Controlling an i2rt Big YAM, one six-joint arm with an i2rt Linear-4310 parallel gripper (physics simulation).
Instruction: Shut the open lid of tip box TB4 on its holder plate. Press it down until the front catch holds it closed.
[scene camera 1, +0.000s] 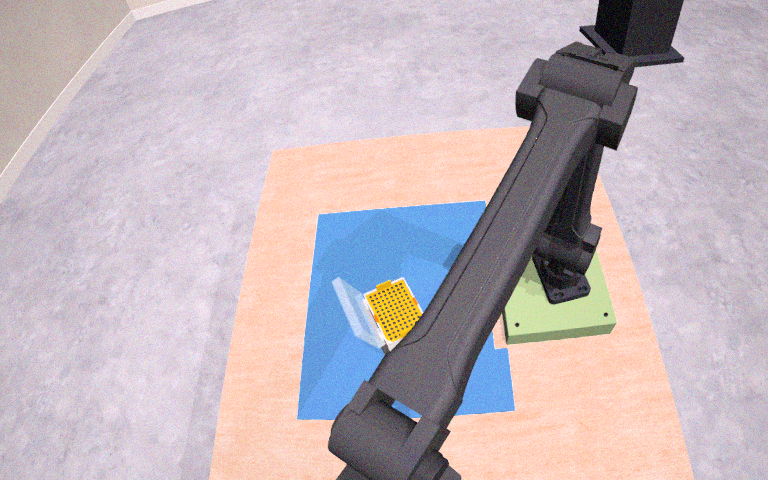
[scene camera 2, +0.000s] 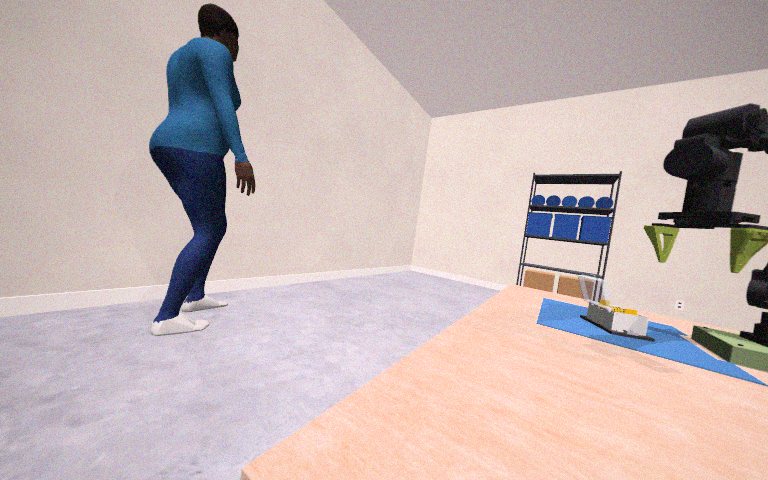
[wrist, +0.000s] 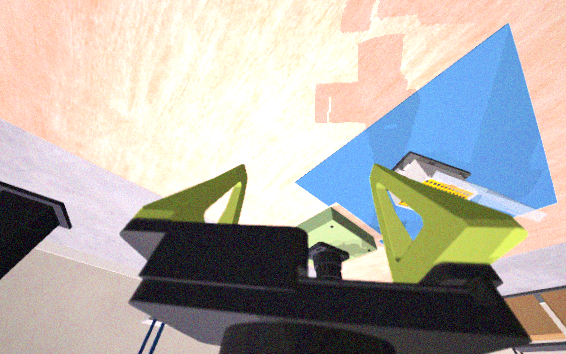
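Where they show: gripper, fingertip midpoint: (scene camera 2: 694, 267) (wrist: 306, 170); arm's base, origin of the base link: (scene camera 1: 560, 275) (wrist: 326, 252).
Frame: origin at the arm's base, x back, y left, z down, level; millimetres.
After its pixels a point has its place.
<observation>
The tip box (scene camera 1: 394, 310) (scene camera 2: 631, 324) {x -312, y 63, z 11 mm} (wrist: 419, 169) {x -353, y 74, z 10 mm} has a white body and a yellow rack of tips. It sits on a thin dark holder plate (scene camera 2: 642, 337) {x -290, y 75, z 38 mm} (wrist: 442, 165) {x -380, y 17, z 36 mm} on the blue mat. Its clear lid (scene camera 1: 352, 314) {x -402, y 48, z -101 mm} (scene camera 2: 590, 287) {x -408, y 28, z -70 mm} (wrist: 505, 198) {x -412, y 44, z -90 mm} stands open, tilted up and back from one long side. No label is readable, and the arm covers one corner of the box in scene camera 1. My gripper (scene camera 2: 698, 266) {x -342, y 342, z -169 mm} (wrist: 306, 170) {x -342, y 342, z -169 mm} is open and empty, well above the table and apart from the box. It does not show in scene camera 1.
The blue mat (scene camera 1: 351, 237) {x -403, y -234, z 44 mm} (scene camera 2: 557, 316) {x -478, y 17, z 44 mm} (wrist: 450, 100) {x -458, y 129, z 44 mm} lies on the wooden table (scene camera 1: 254, 362) {x -636, y 34, z 47 mm} (scene camera 2: 453, 407) {x -694, y 693, z 47 mm}. The arm's green base block (scene camera 1: 560, 328) {x -39, y 111, z 1 mm} (scene camera 2: 730, 348) {x -138, y 93, z 13 mm} (wrist: 325, 225) {x -109, y 98, z 3 mm} stands beside it. A shelf rack (scene camera 2: 576, 178) and a person (scene camera 2: 195, 113) are beyond the table.
</observation>
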